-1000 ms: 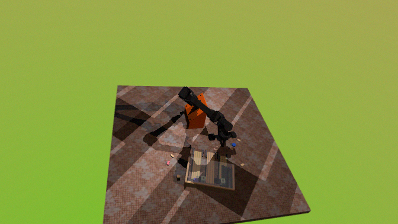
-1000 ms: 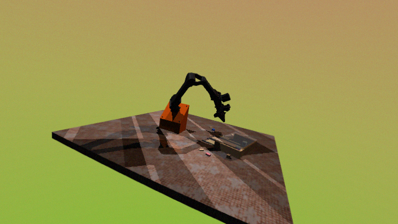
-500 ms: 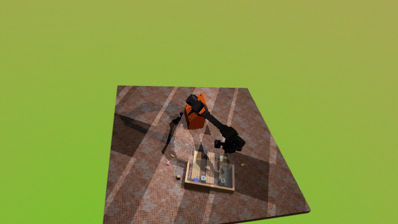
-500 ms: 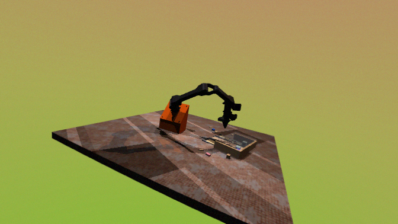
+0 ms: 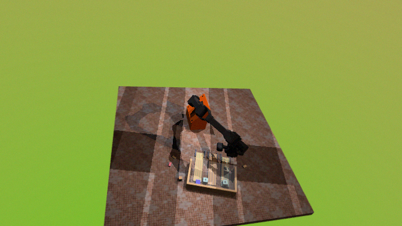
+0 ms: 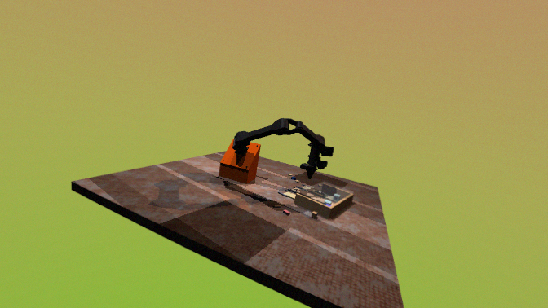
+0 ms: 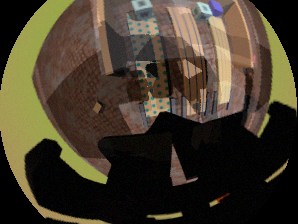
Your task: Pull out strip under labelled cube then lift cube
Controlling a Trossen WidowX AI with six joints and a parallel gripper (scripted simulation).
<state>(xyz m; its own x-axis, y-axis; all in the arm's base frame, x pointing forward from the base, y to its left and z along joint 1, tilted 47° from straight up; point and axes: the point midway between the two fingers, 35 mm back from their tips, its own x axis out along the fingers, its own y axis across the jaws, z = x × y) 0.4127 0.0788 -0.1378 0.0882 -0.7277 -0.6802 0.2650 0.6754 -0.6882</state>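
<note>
The dotted strip lies 90 mm ahead of my gripper tip, 60 mm below it and 20 mm to the right of it.
</note>
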